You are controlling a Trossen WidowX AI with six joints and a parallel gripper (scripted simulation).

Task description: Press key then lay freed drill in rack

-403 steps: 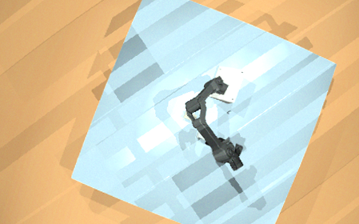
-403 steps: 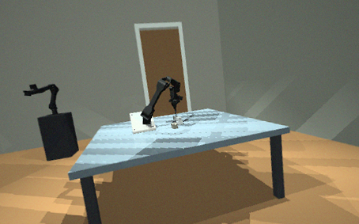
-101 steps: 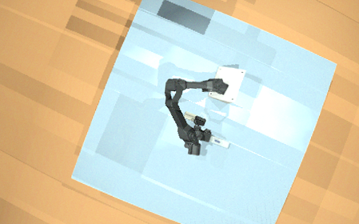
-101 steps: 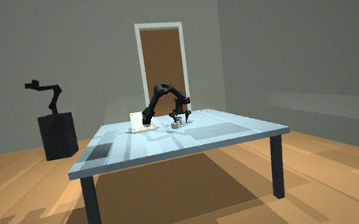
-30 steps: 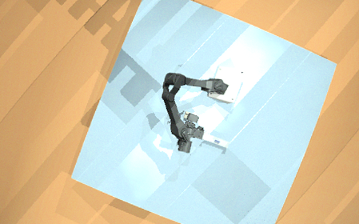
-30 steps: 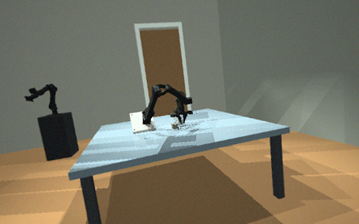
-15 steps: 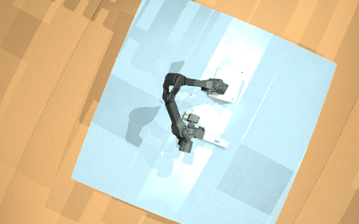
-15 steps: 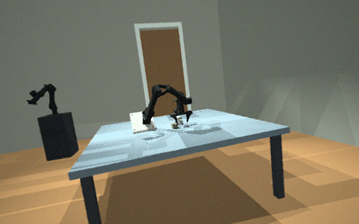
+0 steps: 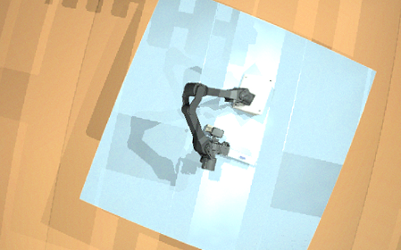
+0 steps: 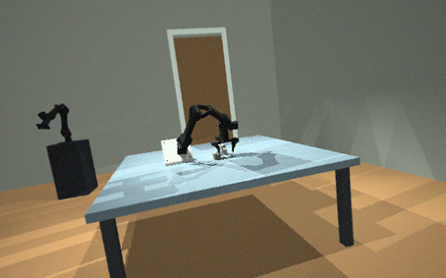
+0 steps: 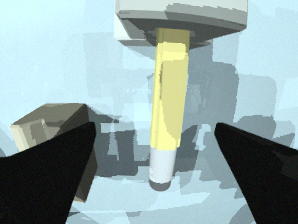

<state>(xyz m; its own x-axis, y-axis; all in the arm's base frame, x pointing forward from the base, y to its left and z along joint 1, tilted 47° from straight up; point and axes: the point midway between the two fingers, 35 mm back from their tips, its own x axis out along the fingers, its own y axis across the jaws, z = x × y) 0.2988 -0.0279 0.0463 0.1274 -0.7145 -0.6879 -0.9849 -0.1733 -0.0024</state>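
The drill is 1 cm behind my gripper tip, 4 cm to the left of it and 3 cm above it. From my gripper tip the other things lie so: pale grey holder block (2 cm behind, 14 cm to the left, 2 cm above); then dark stub (2 cm behind, 17 cm to the left, 3 cm above).
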